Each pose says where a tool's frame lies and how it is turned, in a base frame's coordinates. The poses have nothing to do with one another.
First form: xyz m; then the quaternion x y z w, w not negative.
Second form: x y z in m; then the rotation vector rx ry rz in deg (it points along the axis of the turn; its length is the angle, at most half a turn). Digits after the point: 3 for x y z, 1 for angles.
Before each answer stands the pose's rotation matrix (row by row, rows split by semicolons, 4 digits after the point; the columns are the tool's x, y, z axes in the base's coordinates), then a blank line. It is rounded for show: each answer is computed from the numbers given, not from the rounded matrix.
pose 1, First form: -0.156, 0.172, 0.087, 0.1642, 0.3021, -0.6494, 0.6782
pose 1, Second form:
-0.0261 0.9802 0.1965; -0.7817 0.1025 -0.6151; -0.6231 -0.1697 0.7635

-0.156, 0.172, 0.087, 21.1, 38.9, -83.6
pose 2, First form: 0.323, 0.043, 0.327, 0.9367, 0.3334, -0.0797, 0.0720
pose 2, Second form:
0.7650 0.6360 -0.1013; 0.6131 -0.7673 -0.1880; -0.1973 0.0817 -0.9769

0.323, 0.043, 0.327, 161.3, 57.4, -13.7
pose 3, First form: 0.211, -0.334, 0.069, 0.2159, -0.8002, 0.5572, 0.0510
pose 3, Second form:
-0.9016 -0.4024 0.1590; -0.2887 0.2858 -0.9138; 0.3222 -0.8697 -0.3739

0.211, -0.334, 0.069, 37.6, -139.5, 97.2
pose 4, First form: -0.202, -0.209, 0.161, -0.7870, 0.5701, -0.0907, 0.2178
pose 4, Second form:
0.3335 -0.8578 0.3911; -0.9368 -0.2551 0.2394; -0.1056 -0.4462 -0.8887

-0.202, -0.209, 0.161, -124.9, 90.4, -14.4
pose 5, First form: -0.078, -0.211, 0.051, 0.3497, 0.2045, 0.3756, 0.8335
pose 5, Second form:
0.6342 -0.4831 0.6037; 0.7692 0.4732 -0.4294; -0.0782 0.7366 0.6717

-0.078, -0.211, 0.051, 42.5, 24.8, 45.6
